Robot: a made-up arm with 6 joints. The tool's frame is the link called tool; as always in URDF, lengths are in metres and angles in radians. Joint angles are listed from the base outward.
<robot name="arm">
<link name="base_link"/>
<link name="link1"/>
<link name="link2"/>
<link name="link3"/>
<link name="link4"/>
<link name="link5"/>
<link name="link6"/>
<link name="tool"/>
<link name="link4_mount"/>
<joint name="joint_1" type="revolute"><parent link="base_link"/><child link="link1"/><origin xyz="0.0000 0.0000 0.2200"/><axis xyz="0 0 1"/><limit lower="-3.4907" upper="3.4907"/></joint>
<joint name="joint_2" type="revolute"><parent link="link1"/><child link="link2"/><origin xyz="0.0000 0.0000 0.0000"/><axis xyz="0 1 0"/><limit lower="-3.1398" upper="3.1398"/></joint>
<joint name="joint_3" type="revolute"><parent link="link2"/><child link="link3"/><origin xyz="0.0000 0.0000 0.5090"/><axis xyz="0 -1 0"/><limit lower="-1.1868" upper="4.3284"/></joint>
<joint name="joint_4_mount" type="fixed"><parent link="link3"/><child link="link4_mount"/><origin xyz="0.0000 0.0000 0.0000"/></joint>
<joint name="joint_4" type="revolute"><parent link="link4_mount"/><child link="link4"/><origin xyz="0.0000 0.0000 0.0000"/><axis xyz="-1 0 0"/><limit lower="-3.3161" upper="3.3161"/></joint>
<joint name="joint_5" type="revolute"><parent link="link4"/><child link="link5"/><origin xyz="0.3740 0.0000 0.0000"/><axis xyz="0 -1 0"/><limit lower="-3.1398" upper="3.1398"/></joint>
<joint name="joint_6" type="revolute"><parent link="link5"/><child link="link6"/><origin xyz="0.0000 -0.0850 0.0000"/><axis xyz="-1 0 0"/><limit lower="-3.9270" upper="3.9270"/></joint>
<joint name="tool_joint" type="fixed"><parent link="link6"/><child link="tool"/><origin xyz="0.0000 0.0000 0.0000"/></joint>
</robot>
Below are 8 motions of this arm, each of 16 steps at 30 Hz.
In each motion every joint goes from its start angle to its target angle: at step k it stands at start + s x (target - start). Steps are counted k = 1, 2, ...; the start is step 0. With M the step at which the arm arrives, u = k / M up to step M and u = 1 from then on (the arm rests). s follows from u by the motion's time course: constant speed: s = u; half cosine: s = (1 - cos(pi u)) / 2; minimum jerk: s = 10 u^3 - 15 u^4 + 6 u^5.
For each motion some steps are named. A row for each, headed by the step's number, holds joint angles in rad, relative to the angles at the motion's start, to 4 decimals.
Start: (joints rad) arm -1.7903 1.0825 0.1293 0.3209 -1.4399 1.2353
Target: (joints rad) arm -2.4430 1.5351 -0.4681 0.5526 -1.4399 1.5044
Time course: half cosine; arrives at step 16
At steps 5, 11, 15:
5: -0.1450 0.1006 -0.1328 0.0515 0.0000 0.0598
11: -0.5077 0.3520 -0.4646 0.1802 0.0000 0.2093
15: -0.6464 0.4483 -0.5917 0.2295 0.0000 0.2665

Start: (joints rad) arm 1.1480 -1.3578 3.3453 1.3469 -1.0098 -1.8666
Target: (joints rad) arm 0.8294 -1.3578 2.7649 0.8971 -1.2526 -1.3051
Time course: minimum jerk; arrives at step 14
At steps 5, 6, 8, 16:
5: -0.0785 0.0000 -0.1430 -0.1108 -0.0598 0.1383
6: -0.1172 0.0000 -0.2135 -0.1655 -0.0893 0.2066
8: -0.2014 0.0000 -0.3669 -0.2843 -0.1535 0.3549
16: -0.3186 0.0000 -0.5804 -0.4498 -0.2428 0.5615

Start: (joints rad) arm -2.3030 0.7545 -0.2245 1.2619 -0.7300 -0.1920
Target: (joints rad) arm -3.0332 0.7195 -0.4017 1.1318 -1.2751 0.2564
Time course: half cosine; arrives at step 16
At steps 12, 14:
12: -0.6233 -0.0299 -0.1512 -0.1110 -0.4653 0.3827
14: -0.7024 -0.0337 -0.1705 -0.1251 -0.5244 0.4313

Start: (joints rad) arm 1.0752 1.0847 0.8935 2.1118 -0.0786 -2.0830
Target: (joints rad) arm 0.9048 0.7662 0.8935 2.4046 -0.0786 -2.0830
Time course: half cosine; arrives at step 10
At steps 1, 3, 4, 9, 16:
1: -0.0042 -0.0078 0.0000 0.0072 0.0000 0.0000
3: -0.0351 -0.0656 0.0000 0.0603 0.0000 0.0000
4: -0.0589 -0.1100 0.0000 0.1012 0.0000 0.0000
9: -0.1662 -0.3107 0.0000 0.2856 0.0000 0.0000
16: -0.1704 -0.3185 0.0000 0.2928 0.0000 0.0000

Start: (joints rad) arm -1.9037 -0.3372 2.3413 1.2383 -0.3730 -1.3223
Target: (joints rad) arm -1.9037 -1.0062 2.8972 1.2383 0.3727 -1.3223
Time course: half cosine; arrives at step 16
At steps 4, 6, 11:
4: 0.0000 -0.0980 0.0814 0.0000 0.1092 0.0000
6: 0.0000 -0.2065 0.1716 0.0000 0.2302 0.0000
11: 0.0000 -0.5203 0.4324 0.0000 0.5800 0.0000

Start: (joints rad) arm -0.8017 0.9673 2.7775 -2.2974 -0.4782 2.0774
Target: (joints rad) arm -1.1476 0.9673 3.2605 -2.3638 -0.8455 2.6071
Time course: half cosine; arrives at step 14
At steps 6, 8, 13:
6: -0.1345 0.0000 0.1878 -0.0258 -0.1428 0.2059
8: -0.2114 0.0000 0.2952 -0.0406 -0.2245 0.3238
13: -0.3416 0.0000 0.4769 -0.0656 -0.3627 0.5231

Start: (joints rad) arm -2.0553 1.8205 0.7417 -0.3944 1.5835 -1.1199
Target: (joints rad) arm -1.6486 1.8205 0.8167 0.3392 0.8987 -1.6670
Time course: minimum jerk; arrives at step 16
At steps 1, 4, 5, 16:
1: 0.0009 0.0000 0.0002 0.0016 -0.0015 -0.0012
4: 0.0421 0.0000 0.0078 0.0759 -0.0709 -0.0566
5: 0.0732 0.0000 0.0135 0.1321 -0.1233 -0.0985
16: 0.4067 0.0000 0.0750 0.7336 -0.6848 -0.5471

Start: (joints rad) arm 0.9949 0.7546 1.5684 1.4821 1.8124 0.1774
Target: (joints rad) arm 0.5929 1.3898 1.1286 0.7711 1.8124 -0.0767
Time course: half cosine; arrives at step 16
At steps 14, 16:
14: -0.3867 0.6110 -0.4231 -0.6839 0.0000 -0.2444
16: -0.4020 0.6352 -0.4398 -0.7110 0.0000 -0.2541

